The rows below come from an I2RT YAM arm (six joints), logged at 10 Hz.
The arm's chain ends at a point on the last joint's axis. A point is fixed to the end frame.
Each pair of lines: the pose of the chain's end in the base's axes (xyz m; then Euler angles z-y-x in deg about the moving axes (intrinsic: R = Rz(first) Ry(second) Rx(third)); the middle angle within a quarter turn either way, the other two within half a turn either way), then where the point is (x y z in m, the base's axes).
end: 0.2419 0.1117 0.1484 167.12 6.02 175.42
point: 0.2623 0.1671 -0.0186
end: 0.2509 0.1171 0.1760 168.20 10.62 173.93
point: 0.2839 0.1744 0.0117
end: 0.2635 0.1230 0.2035 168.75 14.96 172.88
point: 0.3084 0.1812 0.0424
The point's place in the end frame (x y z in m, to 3 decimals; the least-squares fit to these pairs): 0.010 0.045 0.171
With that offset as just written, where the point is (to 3 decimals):
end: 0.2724 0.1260 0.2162 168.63 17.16 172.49
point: 0.324 0.184 0.057
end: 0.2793 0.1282 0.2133 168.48 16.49 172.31
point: 0.329 0.187 0.054
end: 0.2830 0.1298 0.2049 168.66 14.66 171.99
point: 0.327 0.191 0.045
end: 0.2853 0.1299 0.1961 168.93 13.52 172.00
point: 0.326 0.192 0.035
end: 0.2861 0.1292 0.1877 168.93 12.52 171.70
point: 0.324 0.192 0.027
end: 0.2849 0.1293 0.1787 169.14 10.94 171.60
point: 0.319 0.194 0.017
